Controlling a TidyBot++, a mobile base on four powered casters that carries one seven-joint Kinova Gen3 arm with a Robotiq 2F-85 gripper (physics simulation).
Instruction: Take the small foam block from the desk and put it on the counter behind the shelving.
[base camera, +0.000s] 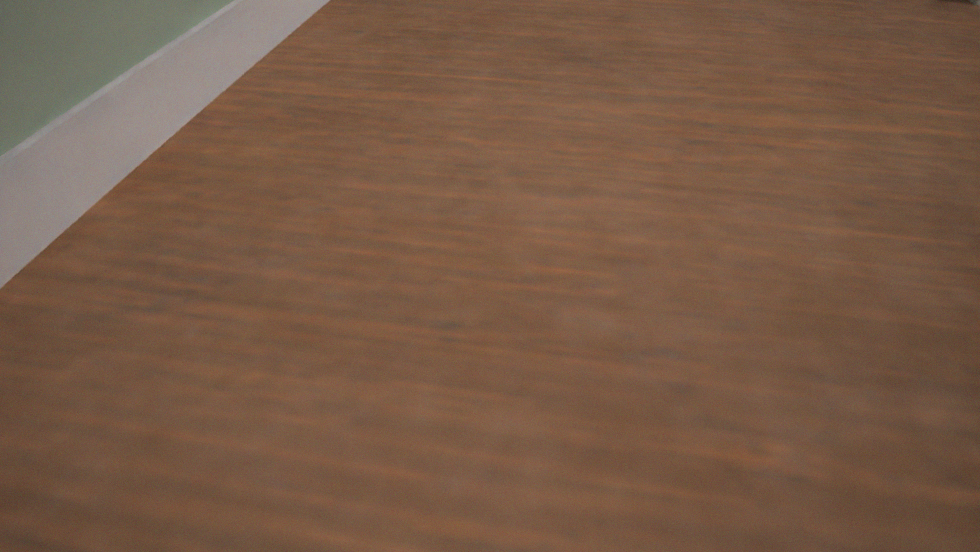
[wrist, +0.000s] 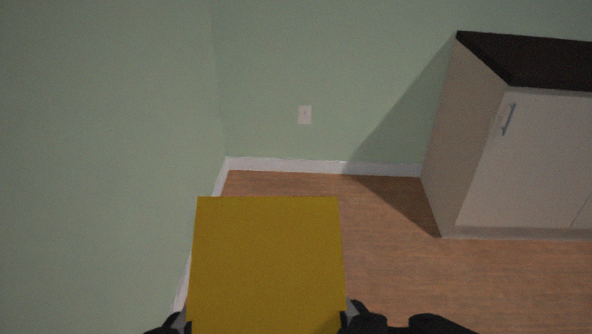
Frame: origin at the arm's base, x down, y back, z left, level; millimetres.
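Seen in the pictures: gripper, fingertip midpoint: (wrist: 267, 317).
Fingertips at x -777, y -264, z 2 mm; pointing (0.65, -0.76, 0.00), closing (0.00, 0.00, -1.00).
A point is followed by its place in that frame.
A yellow foam block (wrist: 266, 260) {z 1, x -814, y -266 mm} fills the lower middle of the wrist view. My gripper (wrist: 267, 317) {z 2, x -777, y -264 mm} is shut on it, with the dark fingers at its left and right sides along the bottom edge. The block is held up in front of the floor and the wall. The counter (wrist: 545, 62) {z -1122, x -513, y -1360 mm} has a dark top and pale cabinet doors and stands at the right of the wrist view, beyond the block and to its right. Its right part is cut off by the view's edge. The desk and the shelving do not show in either view.
A green wall (base camera: 75, 54) {z 444, x 265, y -688 mm} (wrist: 110, 150) {z 403, x -437, y -955 mm} with a pale baseboard (base camera: 130, 137) {z 429, x 364, y -695 mm} (wrist: 285, 165) {z -124, x 348, y -1936 mm} runs along the left and meets the back wall in a corner. A white outlet (wrist: 304, 114) {z -233, x -5, y -1929 mm} is on the back wall. The brown wooden floor (base camera: 521, 274) {z -8, x 397, y -508 mm} (wrist: 400, 260) {z -618, x 397, y -1182 mm} stretches in front of the counter.
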